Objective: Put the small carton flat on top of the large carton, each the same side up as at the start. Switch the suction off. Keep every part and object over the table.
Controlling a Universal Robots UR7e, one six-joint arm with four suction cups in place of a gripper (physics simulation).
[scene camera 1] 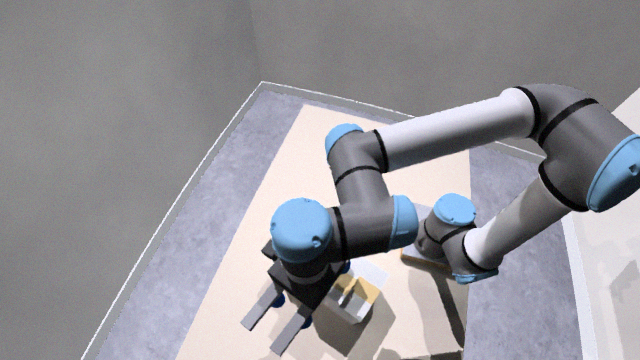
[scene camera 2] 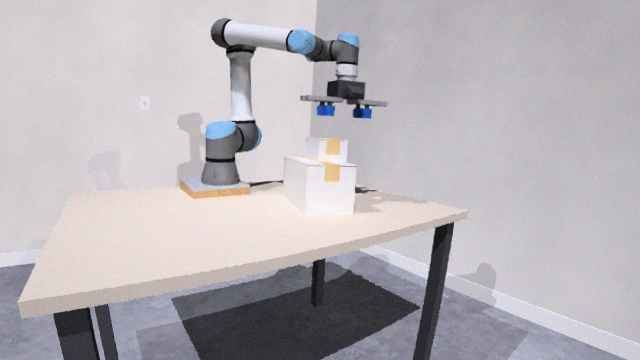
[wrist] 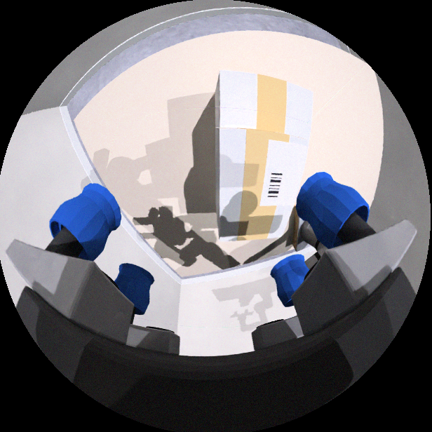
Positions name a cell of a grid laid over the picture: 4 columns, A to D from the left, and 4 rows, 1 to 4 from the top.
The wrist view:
my suction head: D2
large carton: C1
small carton: C2
